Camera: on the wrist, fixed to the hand. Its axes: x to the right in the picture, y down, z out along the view.
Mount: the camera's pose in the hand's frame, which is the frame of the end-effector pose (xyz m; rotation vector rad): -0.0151 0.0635 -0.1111 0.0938 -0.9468 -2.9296
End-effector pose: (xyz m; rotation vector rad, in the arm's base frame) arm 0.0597 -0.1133 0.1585 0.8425 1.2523 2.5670
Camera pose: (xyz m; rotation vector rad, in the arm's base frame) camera 0.0168 -0.2342 0.1465 -0.2518 0.5756 -0.3078
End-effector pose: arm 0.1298 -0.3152 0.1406 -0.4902 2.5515 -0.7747
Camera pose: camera 0.0749 -0.2102 0.1913 -2.9574 -0.6596 -0.5716
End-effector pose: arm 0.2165 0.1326 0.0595 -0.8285 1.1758 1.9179
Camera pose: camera 0.1878 0.0070 0.0585 -0.4271 -0.7970 -0.4973
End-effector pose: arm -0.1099 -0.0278 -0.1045 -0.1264 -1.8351 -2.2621
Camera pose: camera -0.0725 -0.1464 -0.0708 -0.7393 0.2430 0.2026
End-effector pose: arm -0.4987 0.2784 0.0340 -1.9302 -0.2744 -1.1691
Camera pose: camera -0.5408 0.1589 0.0105 0.1243 2.1826 0.4325
